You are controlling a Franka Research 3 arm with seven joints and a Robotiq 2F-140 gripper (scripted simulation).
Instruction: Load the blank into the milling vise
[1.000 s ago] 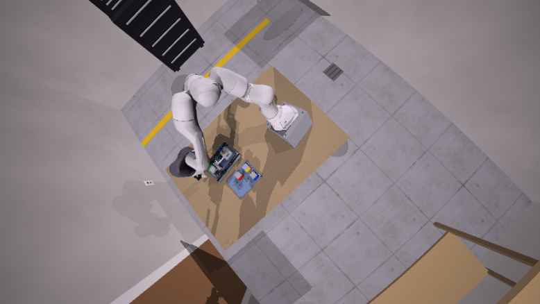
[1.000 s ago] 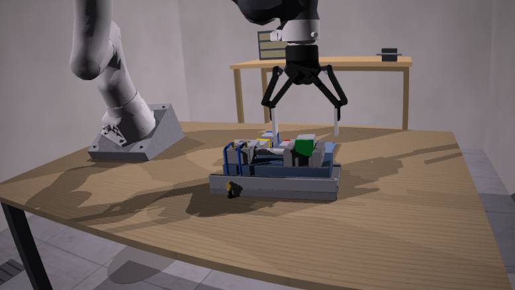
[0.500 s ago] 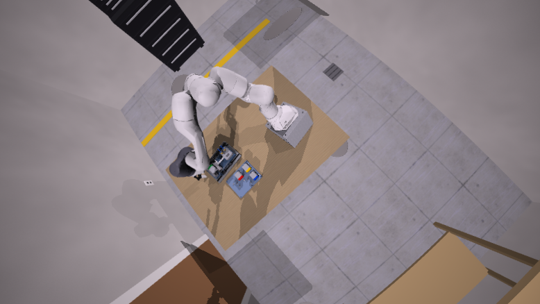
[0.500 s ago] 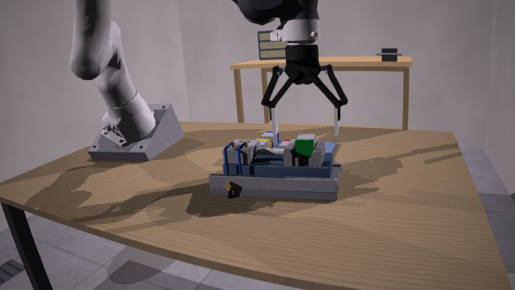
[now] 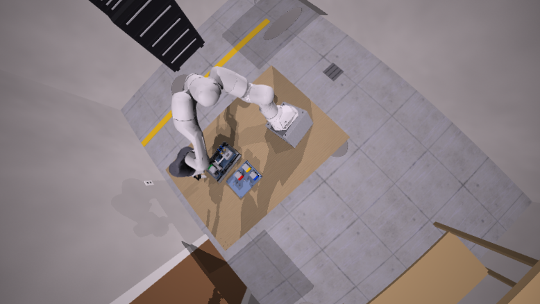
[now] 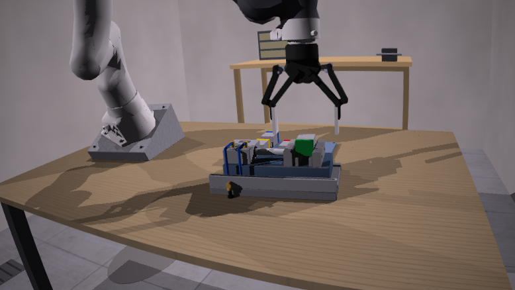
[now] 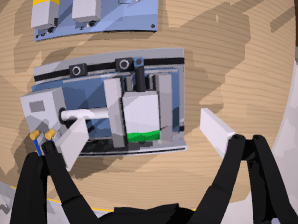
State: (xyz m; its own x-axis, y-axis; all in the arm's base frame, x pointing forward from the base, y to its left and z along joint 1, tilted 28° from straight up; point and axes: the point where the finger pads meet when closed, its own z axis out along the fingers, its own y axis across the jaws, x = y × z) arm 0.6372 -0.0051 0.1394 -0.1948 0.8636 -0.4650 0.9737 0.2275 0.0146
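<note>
Right now the green-ended blank is 40 mm below my hand. From my hand the other things lie so: work stop rod: 50 mm to the left, 50 mm below, 10 mm behind; fixed jaw: 60 mm below, 30 mm ahead, 10 mm to the left; milling vise: 100 mm below, 70 mm behind, 10 mm to the right.
</note>
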